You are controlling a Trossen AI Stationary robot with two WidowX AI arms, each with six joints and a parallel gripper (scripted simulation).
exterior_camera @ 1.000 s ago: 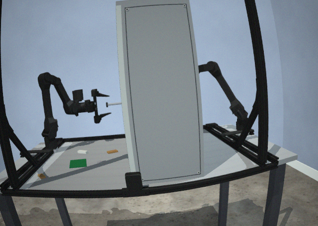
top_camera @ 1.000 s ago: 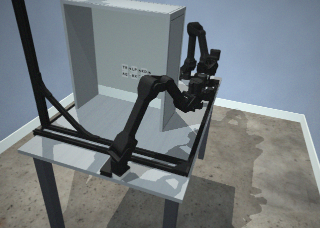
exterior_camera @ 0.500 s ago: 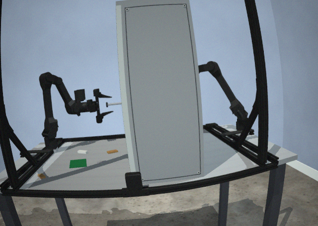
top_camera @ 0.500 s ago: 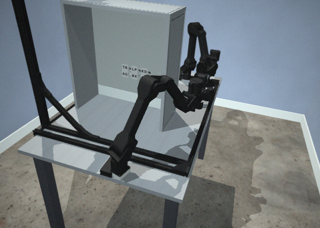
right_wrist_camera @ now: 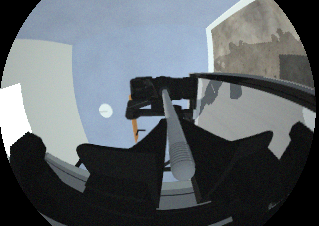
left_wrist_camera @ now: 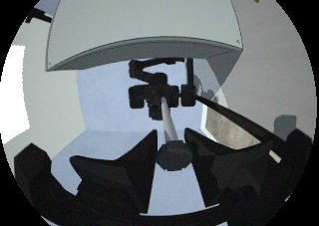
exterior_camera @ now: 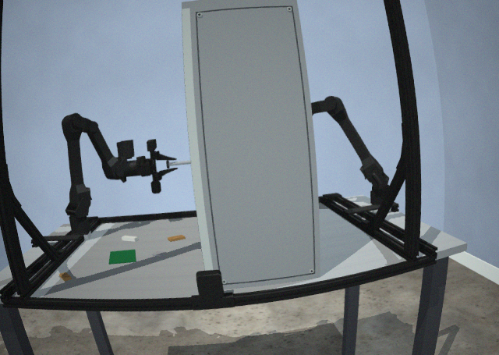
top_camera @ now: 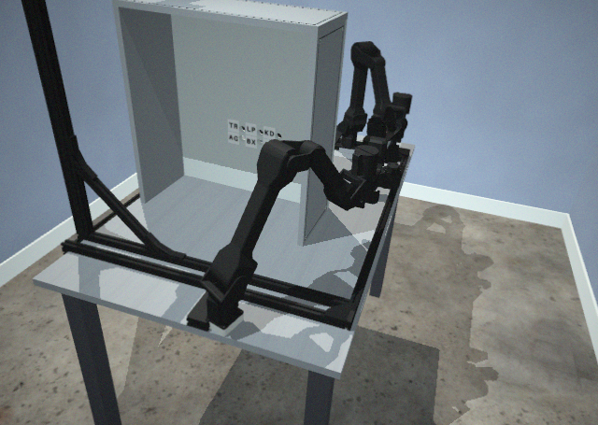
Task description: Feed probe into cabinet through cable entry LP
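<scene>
Right now my left hand is 10 cm to the left of the rod. The rest, counted from my left hand: white block (24 cm behind, 19 cm below, 12 cm to the left); green patch (41 cm behind, 20 cm below, 11 cm to the left); LP label (39 cm behind, 15 cm to the right, 2 cm above).
Now: right hand 80 mm to the right of the rod. From my right hand the other things lie so: white block (240 mm behind, 300 mm to the left, 190 mm below); green patch (410 mm behind, 290 mm to the left, 200 mm below); LP label (390 mm behind, 30 mm to the left, 20 mm above).
</scene>
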